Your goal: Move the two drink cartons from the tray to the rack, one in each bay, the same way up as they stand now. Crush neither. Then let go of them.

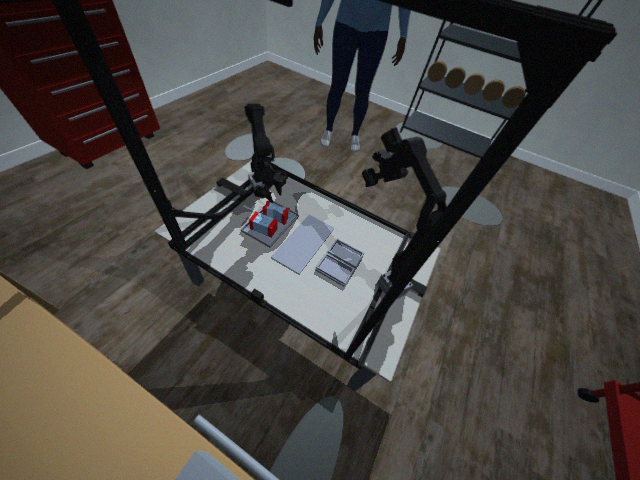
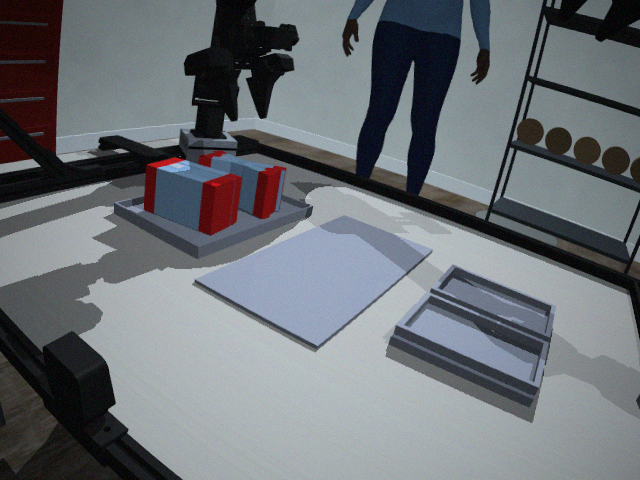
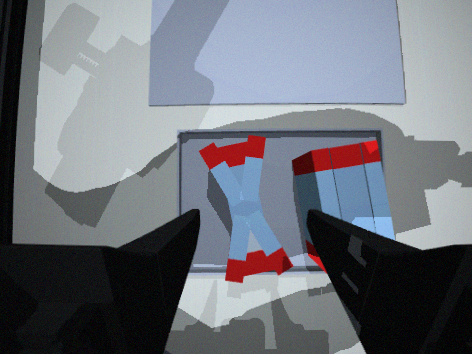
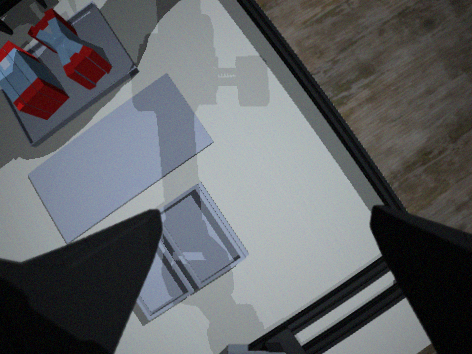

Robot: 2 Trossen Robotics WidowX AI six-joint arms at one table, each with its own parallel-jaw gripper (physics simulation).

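Places are measured from the left arm's base along level axes (x ahead, y left, z up), in centimetres.
Pixels of known places: left gripper, fingertip midpoint: [image 1: 276, 198] [image 2: 249, 119] [image 3: 253, 216] [image 4: 29, 20]; right gripper, fingertip midpoint: [image 1: 375, 183] [image 2: 580, 31] [image 4: 265, 218]; left arm's base, link origin: [image 1: 259, 177] [image 2: 208, 134].
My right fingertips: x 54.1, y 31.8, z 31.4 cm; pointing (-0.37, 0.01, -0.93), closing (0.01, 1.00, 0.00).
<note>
For each thing: its top centre in the pictures, then the offset to it from my right fingertips.
- carton, top centre: [image 3: 356, 209] [image 2: 193, 170] [image 4: 13, 74] [image 1: 263, 219] dy -41.3, dx -22.5, dz -29.6 cm
- two-bay rack, top centre: [image 2: 488, 314] [image 4: 172, 253] [image 1: 341, 259] dy -14.6, dx +9.7, dz -35.0 cm
The drink carton at the back [image 1: 276, 211] [image 2: 242, 174] [image 3: 245, 206] [image 4: 62, 42], blue with red ends, has a pinched, caved-in middle. The other carton [image 1: 262, 224] [image 2: 178, 193] [image 3: 350, 190] [image 4: 25, 75] looks full-shaped. Both rest on the grey tray [image 2: 155, 229] [image 3: 192, 175] [image 4: 115, 55]. The two-bay rack [image 1: 330, 277] [image 2: 465, 369] [image 4: 220, 220] has both bays empty. My left gripper [image 1: 276, 195] [image 2: 248, 117] [image 3: 253, 216] is open and empty, above the pinched carton. My right gripper [image 2: 583, 29] [image 4: 265, 218] is open and empty, high up on the rack's side.
A flat grey-blue panel [image 1: 302, 243] [image 2: 315, 279] [image 3: 280, 50] [image 4: 120, 150] lies between tray and rack. Black rails run along the table edges, with frame posts rising from them. A black block [image 2: 77, 372] sits on the near rail. A person stands behind the table.
</note>
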